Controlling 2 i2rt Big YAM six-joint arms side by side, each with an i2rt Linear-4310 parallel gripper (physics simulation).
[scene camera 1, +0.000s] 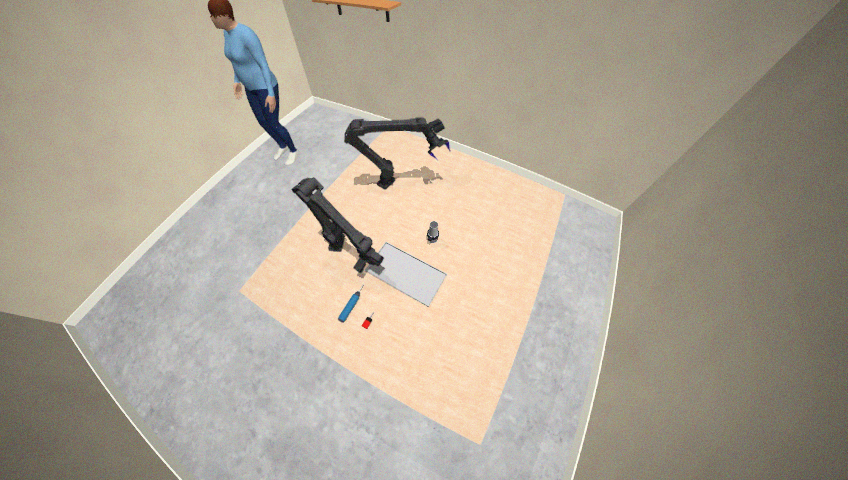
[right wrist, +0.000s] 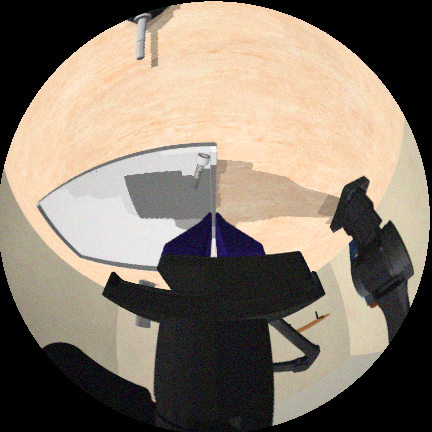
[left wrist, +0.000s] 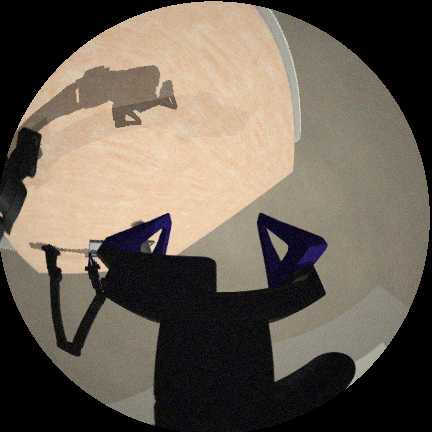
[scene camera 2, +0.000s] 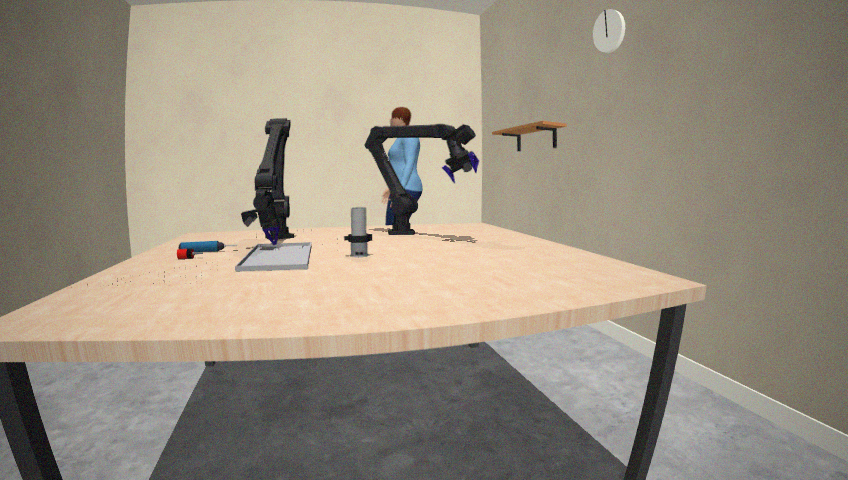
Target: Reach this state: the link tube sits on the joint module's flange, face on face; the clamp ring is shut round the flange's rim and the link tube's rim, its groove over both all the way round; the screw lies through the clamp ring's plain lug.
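Places are measured from the left arm's base along level axes (x back, y right, z up), in millimetres.
Pixels of known places: left gripper, fingertip midpoint: (scene camera 1: 444,156) (left wrist: 213,217) (scene camera 2: 464,177); right gripper, fingertip midpoint: (right wrist: 213,217) (left wrist: 89,251) (scene camera 2: 274,244); left arm's base at its link origin: (scene camera 1: 386,182) (scene camera 2: 401,233); right arm's base at its link origin: (scene camera 1: 336,242) (right wrist: 347,203) (left wrist: 50,249) (scene camera 2: 279,237).
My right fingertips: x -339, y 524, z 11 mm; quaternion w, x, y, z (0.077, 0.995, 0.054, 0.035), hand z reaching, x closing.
For each thing: its middle in the pictures, then the offset to it from my right fingertips. "spot": a spot on its surface instead.
- grey link tube at the middle of its body: (scene camera 2: 358,223) (right wrist: 143,311) (left wrist: 143,245) (scene camera 1: 433,229) dz +96, dx -195, dy -340 mm
- joint module at the middle of its body: (scene camera 2: 359,246) (right wrist: 145,290) dz +21, dx -195, dy -340 mm
- black clamp ring at a spot on its surface: (scene camera 2: 349,237) spot: dz +54, dx -215, dy -309 mm
- screw at the middle of its body: (right wrist: 197,172) dz -2, dx -17, dy +48 mm
- grey tray at the middle of its body: (right wrist: 95,236) (scene camera 2: 278,254) (scene camera 1: 405,272) dz -3, dx -203, dy -60 mm
- blue screwdriver at the middle of its body: (scene camera 2: 207,246) (scene camera 1: 352,302) dz +9, dx -80, dy +259 mm
The grey link tube (scene camera 1: 433,226) (scene camera 2: 358,220) stands upright on the joint module (scene camera 2: 358,248). The black clamp ring (scene camera 2: 349,237) lies round the stack where they meet; whether it is fully shut and seated cannot be told. The screw (right wrist: 202,160) lies in the grey tray (scene camera 1: 410,276) (scene camera 2: 272,268) (right wrist: 90,225), near a corner, apart from the ring. My right gripper (scene camera 2: 273,242) (right wrist: 213,217) is shut and empty, low above the tray's edge; its fingers are hidden in scene camera 1. My left gripper (scene camera 1: 442,154) (scene camera 2: 464,176) (left wrist: 213,217) is open and empty, high above the table.
A blue screwdriver (scene camera 1: 348,306) (scene camera 2: 199,246) and a smaller red one (scene camera 1: 366,322) (scene camera 2: 184,253) lie beside the tray. The blue one's shaft (right wrist: 140,45) shows at the top of the right wrist view. A person (scene camera 1: 249,56) (scene camera 2: 404,160) stands behind the table.
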